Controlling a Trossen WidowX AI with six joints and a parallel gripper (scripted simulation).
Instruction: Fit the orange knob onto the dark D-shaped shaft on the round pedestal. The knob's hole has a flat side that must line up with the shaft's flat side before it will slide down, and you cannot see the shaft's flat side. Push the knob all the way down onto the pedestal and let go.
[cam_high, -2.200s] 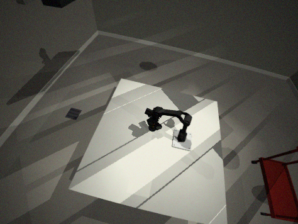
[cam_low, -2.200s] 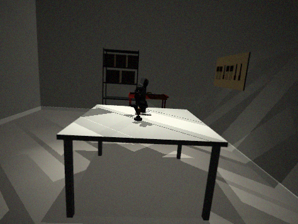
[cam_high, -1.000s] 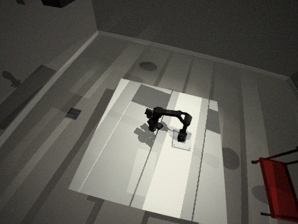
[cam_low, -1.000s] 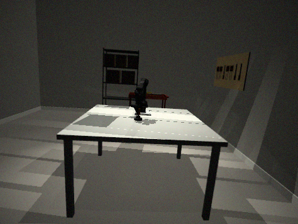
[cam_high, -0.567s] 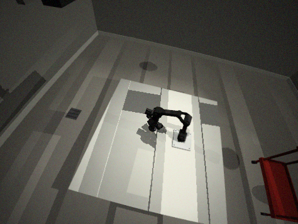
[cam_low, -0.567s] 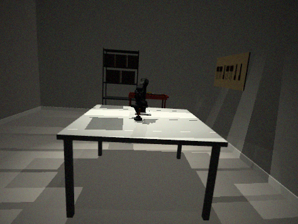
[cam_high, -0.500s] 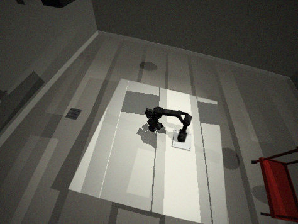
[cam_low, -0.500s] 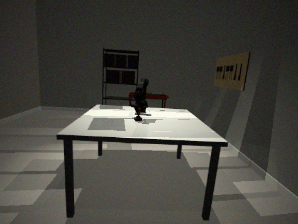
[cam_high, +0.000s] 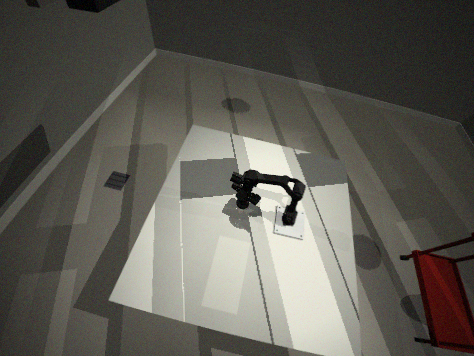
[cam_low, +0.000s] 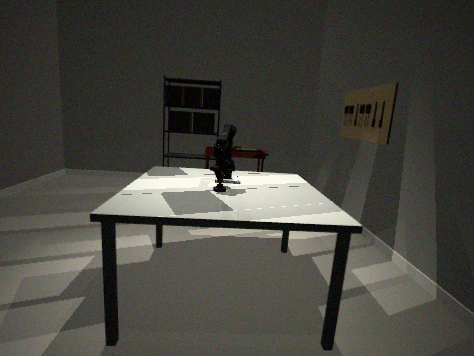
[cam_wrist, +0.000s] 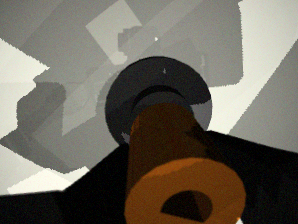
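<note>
My gripper tip is now 2 cm below the orange knob. From my gripper tip the other things lie so: dark round pedestal: 4 cm below.
</note>
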